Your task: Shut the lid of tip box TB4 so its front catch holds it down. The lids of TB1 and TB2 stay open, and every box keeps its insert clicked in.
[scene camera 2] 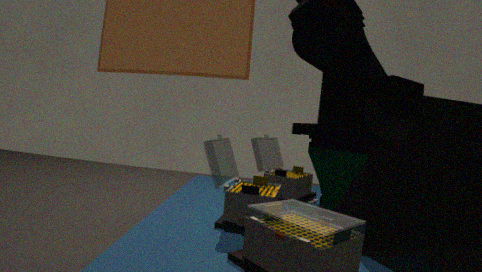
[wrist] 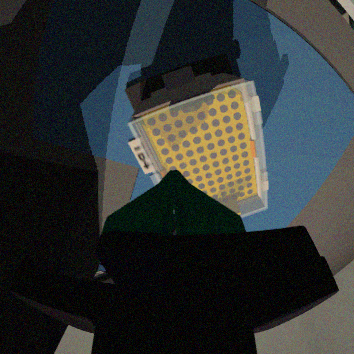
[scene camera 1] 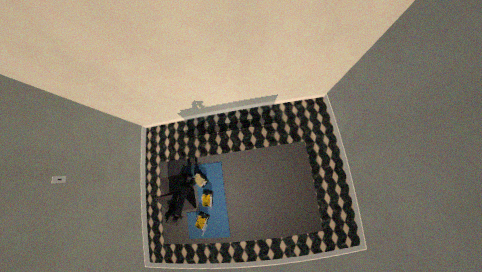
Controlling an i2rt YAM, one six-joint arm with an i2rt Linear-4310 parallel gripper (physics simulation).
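Seen in the pictures: gripper, between the fingertips: [scene camera 2: 328, 209] [wrist: 173, 177] [scene camera 1: 195, 181]; arm's base, origin of its link: [scene camera 2: 422, 166] [scene camera 1: 173, 205].
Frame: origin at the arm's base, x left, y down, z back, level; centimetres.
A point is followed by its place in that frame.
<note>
Tip box TB4 [scene camera 1: 200, 180] {x 24.7, y 4.6, z -28.0 cm} [scene camera 2: 300, 255] {x 30.4, y 7.8, z -25.8 cm} [wrist: 200, 145] {x 26.5, y 4.6, z -23.2 cm} stands nearest in the second scene view, with its yellow insert inside. Its clear lid [scene camera 2: 325, 215] {x 25.0, y 4.6, z -23.0 cm} [wrist: 254, 206] {x 23.5, y 4.6, z -31.1 cm} lies down over the box. I cannot tell whether the orange front catch [scene camera 2: 280, 235] {x 28.2, y 6.6, z -28.2 cm} [wrist: 253, 148] {x 28.1, y 4.6, z -26.9 cm} holds it. My gripper [scene camera 2: 328, 205] {x 23.8, y 4.1, z -22.5 cm} [wrist: 173, 177] {x 23.8, y 4.1, z -22.5 cm} is shut and empty. Its green tips are by TB4's rear edge in the second scene view; whether they touch is unclear. Two other boxes [scene camera 2: 239, 207] {x 10.5, y 8.8, z -35.3 cm} [scene camera 2: 300, 186] {x -13.5, y 8.6, z -23.9 cm} stand behind with lids [scene camera 2: 221, 157] {x 2.3, y 1.5, z -40.7 cm} [scene camera 2: 267, 153] {x -21.4, y 2.0, z -33.1 cm} upright and open. Their labels are not readable.
The boxes stand on a blue mat [scene camera 1: 217, 215] {x -12.4, y 12.3, z -43.1 cm} [scene camera 2: 150, 235] {x 20.2, y 12.4, z -47.1 cm} [wrist: 320, 115] {x 35.9, y 12.4, z -39.1 cm}. The dark arm [scene camera 1: 181, 190] {x 20.2, y -25.5, z -24.5 cm} [scene camera 2: 345, 75] {x 26.1, y -11.9, z -22.4 cm} rises beside them. A brown panel [scene camera 2: 175, 37] is on the wall. The arm hides part of the right side in the second scene view.
</note>
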